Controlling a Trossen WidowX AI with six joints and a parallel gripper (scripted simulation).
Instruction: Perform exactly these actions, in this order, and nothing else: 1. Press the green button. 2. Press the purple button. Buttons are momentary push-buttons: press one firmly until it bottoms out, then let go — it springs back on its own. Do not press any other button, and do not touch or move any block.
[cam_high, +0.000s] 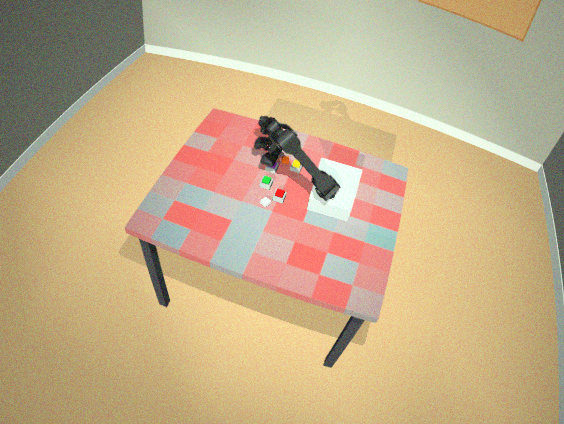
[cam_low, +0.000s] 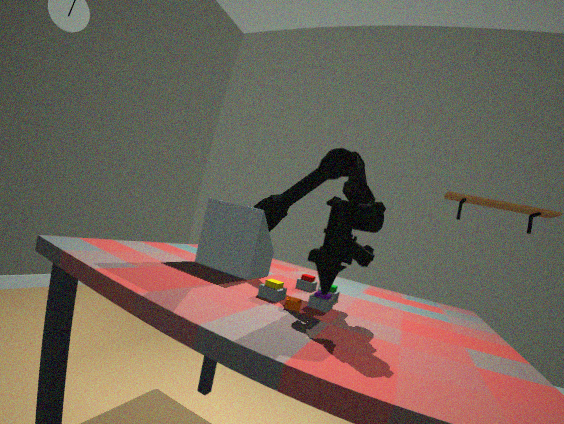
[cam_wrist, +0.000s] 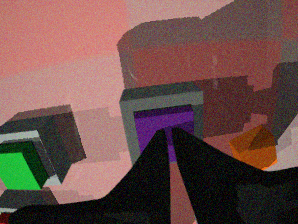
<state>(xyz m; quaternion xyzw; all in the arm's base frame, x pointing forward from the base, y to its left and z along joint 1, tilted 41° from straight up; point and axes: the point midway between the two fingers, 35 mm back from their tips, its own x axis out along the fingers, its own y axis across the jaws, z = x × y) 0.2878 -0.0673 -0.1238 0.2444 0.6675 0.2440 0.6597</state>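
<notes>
My gripper tip is 10 mm above the purple button. The rest, counted from my gripper tip: yellow button (110 mm behind, 50 mm to the right); then orange block (40 mm behind, 70 mm to the right, 20 mm below); then green button (10 mm behind, 110 mm to the left).
</notes>
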